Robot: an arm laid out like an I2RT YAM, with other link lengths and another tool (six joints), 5 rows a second.
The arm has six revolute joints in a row. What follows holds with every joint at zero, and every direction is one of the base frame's. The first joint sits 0.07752 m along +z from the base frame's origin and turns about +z. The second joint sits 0.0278 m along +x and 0.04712 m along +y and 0.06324 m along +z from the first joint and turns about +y. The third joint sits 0.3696 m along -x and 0.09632 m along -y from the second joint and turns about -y. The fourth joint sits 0.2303 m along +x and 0.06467 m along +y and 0.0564 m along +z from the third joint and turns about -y. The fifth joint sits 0.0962 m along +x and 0.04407 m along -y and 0.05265 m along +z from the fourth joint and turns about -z. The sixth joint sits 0.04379 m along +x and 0.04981 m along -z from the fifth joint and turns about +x. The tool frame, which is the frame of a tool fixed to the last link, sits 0.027 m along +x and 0.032 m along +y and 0.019 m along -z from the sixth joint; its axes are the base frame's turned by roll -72.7, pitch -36.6 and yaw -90 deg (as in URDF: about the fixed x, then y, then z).
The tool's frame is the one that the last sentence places.
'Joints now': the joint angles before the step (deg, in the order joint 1, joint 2, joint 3, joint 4, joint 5, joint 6). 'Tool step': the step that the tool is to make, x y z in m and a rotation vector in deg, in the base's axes. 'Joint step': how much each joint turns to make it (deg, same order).
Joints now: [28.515, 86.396, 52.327, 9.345, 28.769, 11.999]
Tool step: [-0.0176, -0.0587, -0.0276, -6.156, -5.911, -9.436]
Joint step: [-5.456, -3.700, -14.406, 17.179, 6.692, -7.177]
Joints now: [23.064, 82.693, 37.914, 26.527, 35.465, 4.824]
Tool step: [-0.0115, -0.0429, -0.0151, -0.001, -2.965, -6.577]
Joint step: [-6.009, -1.320, -8.059, 10.110, 0.835, -1.003]
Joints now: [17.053, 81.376, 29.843, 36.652, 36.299, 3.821]
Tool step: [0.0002, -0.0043, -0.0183, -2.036, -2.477, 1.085]
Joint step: [-0.888, 3.931, -6.187, 14.085, -1.330, -3.731]
